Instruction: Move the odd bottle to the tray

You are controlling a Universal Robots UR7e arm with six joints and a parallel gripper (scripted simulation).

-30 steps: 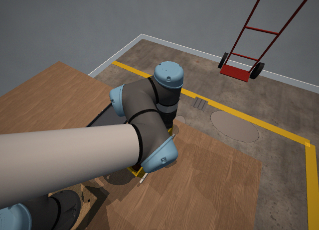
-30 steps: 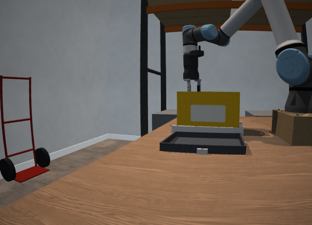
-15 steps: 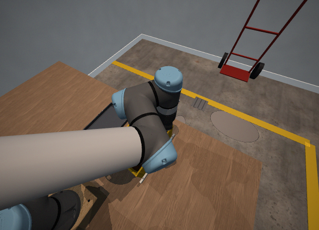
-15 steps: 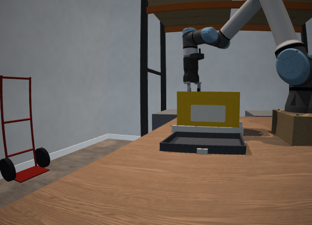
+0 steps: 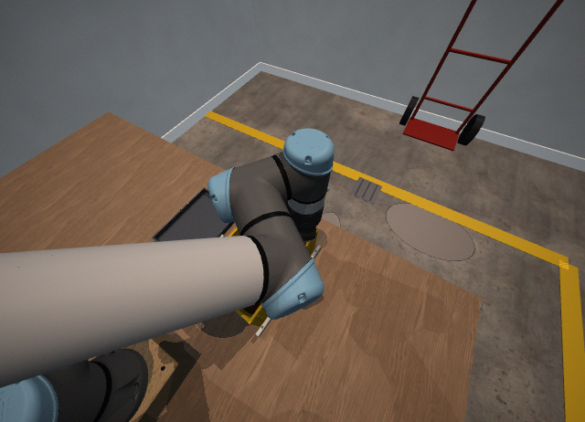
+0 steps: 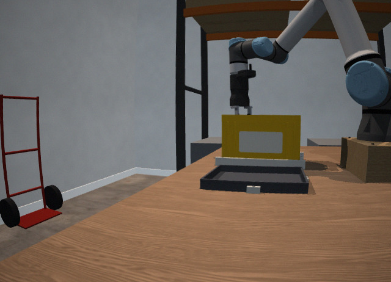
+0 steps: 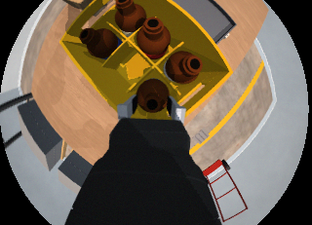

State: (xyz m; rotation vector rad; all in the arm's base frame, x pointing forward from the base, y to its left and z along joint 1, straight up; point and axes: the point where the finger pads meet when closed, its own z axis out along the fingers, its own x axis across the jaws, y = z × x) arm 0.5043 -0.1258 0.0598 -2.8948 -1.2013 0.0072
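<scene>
Right now my hand is 9 cm past the yellow crate, 8 cm above it and 5 cm to the right of it. Also, from my hand: glass bottle: 18 cm behind, 8 cm below; dark tray: 34 cm to the left, 15 cm below, 11 cm behind.
</scene>
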